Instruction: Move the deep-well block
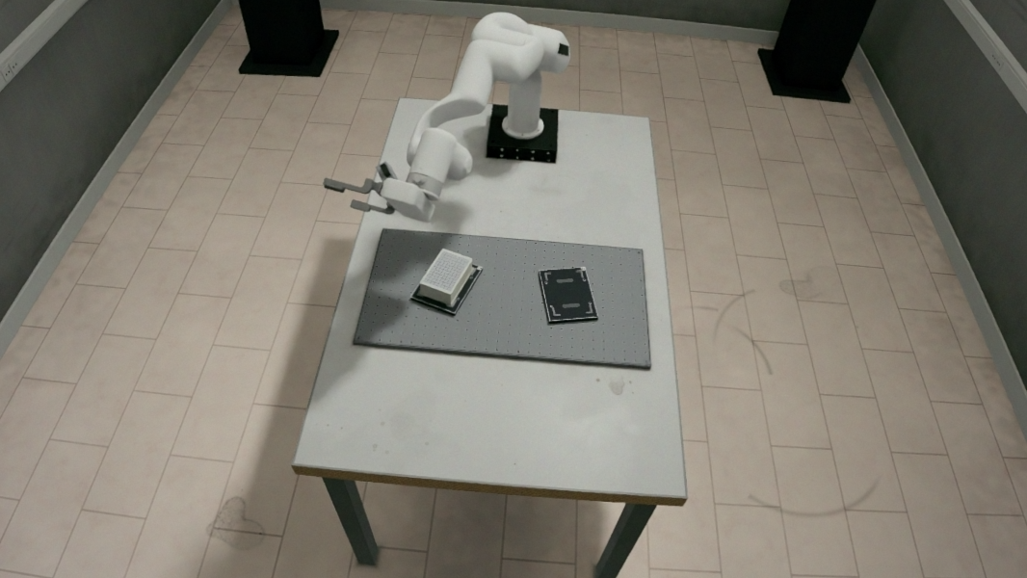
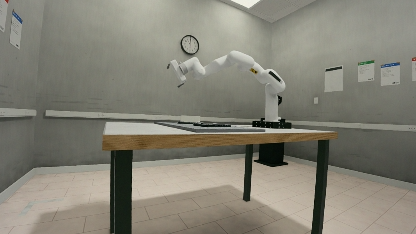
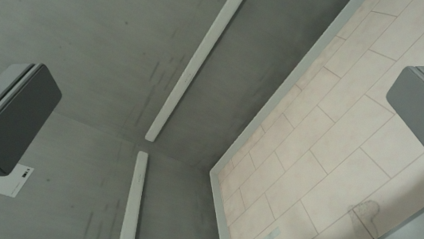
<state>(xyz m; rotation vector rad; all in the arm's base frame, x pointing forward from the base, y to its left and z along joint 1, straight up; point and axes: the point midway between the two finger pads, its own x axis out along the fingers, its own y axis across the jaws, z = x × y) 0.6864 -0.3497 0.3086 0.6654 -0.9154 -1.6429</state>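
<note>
Now: hand 31 cm above the white 96-well deep-well block, 19 cm to the right of it and 7 cm past it. Also, from my hand: grey perforated baseplate: 35 cm below, 34 cm to the left, 6 cm behind.
</note>
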